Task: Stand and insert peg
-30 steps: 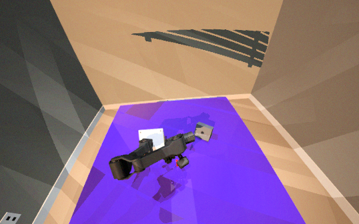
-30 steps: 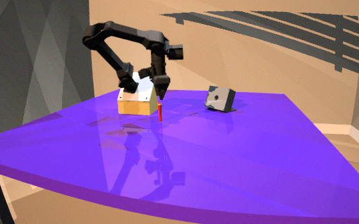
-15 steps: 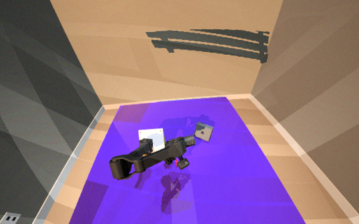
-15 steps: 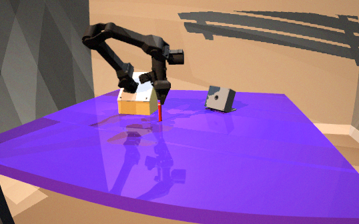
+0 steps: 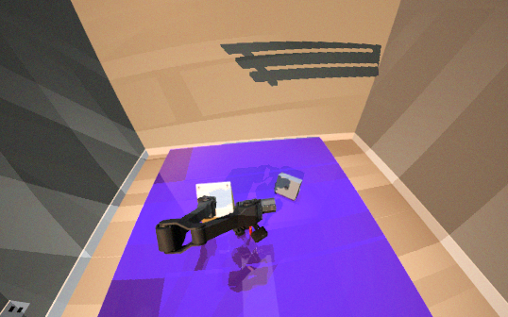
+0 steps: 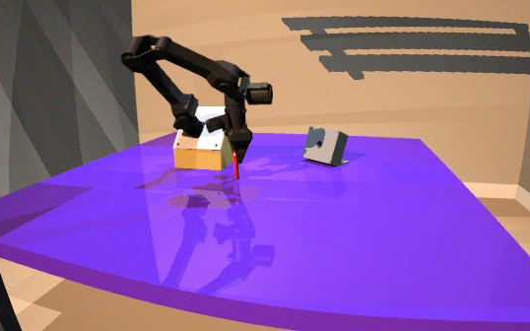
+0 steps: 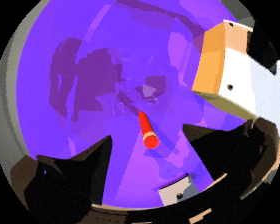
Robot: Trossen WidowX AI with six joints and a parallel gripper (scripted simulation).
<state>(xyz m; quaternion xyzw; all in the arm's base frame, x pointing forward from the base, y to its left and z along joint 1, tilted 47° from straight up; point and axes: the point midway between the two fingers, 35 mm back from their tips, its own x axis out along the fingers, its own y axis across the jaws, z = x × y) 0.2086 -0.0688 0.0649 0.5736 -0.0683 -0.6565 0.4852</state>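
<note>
Right now the red peg is right at my gripper tip. From my gripper tip the other things lie so: grey sloped panel 260 mm to the left, 200 mm ahead.
</note>
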